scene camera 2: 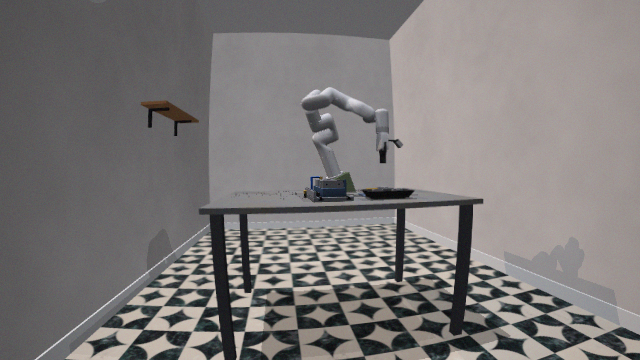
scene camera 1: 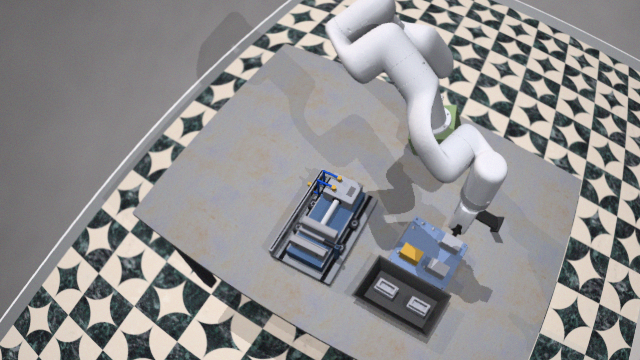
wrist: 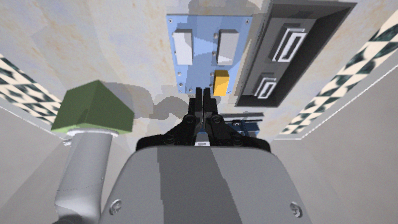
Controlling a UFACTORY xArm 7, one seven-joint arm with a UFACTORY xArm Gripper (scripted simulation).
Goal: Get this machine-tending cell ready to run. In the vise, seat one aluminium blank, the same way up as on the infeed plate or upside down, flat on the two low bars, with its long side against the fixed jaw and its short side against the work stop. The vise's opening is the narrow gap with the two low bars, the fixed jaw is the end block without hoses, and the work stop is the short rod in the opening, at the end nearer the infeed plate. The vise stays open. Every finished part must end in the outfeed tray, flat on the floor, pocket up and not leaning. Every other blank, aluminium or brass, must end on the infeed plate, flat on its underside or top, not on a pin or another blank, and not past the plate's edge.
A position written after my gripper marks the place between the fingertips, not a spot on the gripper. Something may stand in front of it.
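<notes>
My gripper (scene camera 1: 456, 230) is visible to me, and I see it in the wrist view too (wrist: 202, 96). There is a blue infeed plate (scene camera 1: 422, 237), which the wrist view also shows me (wrist: 203, 27). I see a vise (scene camera 1: 341, 215) as well, along with a hose block (scene camera 1: 342, 188).
</notes>
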